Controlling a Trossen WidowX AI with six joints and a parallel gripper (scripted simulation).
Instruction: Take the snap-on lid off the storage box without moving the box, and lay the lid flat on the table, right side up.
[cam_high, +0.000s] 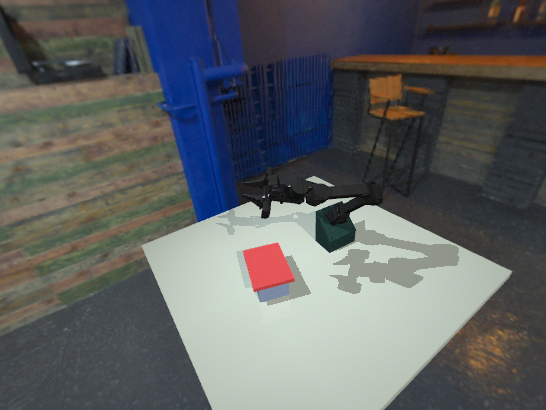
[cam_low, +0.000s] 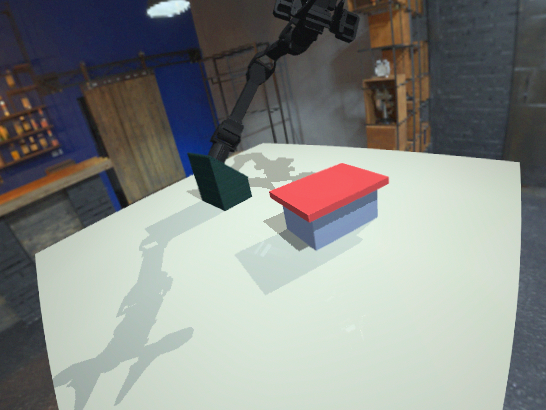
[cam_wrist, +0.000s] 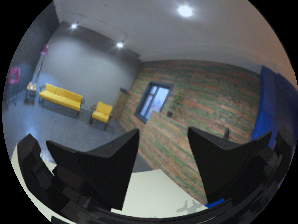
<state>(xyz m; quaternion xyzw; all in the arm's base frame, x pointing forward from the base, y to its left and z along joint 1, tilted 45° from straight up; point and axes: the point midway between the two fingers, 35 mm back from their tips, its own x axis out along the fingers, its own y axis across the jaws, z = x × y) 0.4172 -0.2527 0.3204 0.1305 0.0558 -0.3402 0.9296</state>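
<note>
Now: gripper tip 400 mm above the red lid, 60 mm past it and 10 mm to the left of it. Round my gripper tip: storage box: 460 mm below, 60 mm behind, 10 mm to the right.
</note>
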